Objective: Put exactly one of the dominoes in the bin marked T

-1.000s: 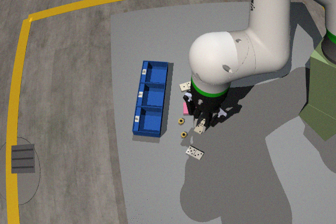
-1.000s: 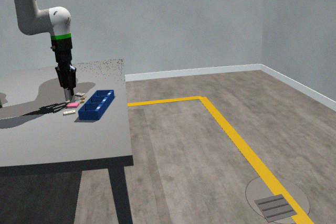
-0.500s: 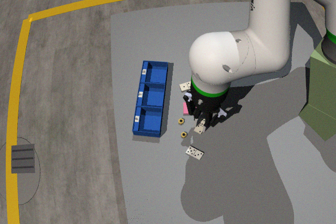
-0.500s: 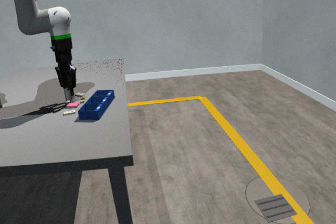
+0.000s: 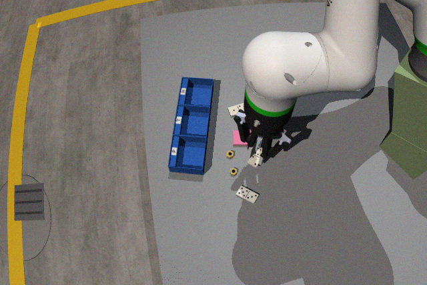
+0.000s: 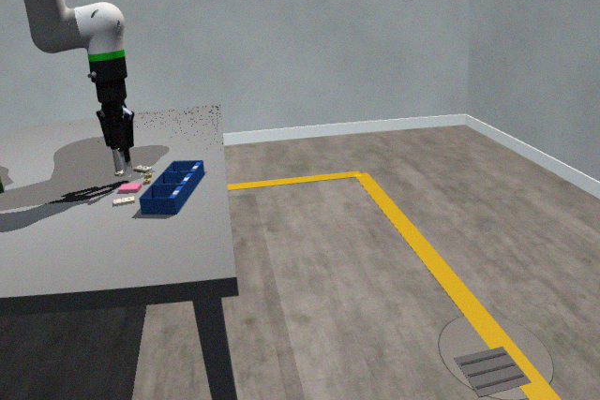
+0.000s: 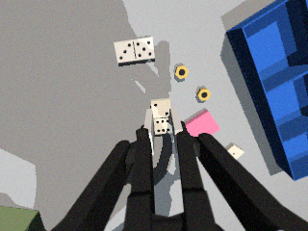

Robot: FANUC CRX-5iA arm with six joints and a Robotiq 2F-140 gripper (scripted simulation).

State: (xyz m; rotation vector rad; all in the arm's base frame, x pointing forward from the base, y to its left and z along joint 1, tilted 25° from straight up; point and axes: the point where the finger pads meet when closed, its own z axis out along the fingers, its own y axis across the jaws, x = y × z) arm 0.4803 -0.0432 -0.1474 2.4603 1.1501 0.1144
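My hand is 14 cm short of the blue three-part bin strip, 12 cm to the left of it and 4 cm above it. From my hand the other things lie so: pink block: 6 cm to the right, 5 cm below, 2 cm ahead; then white domino: 3 cm below.
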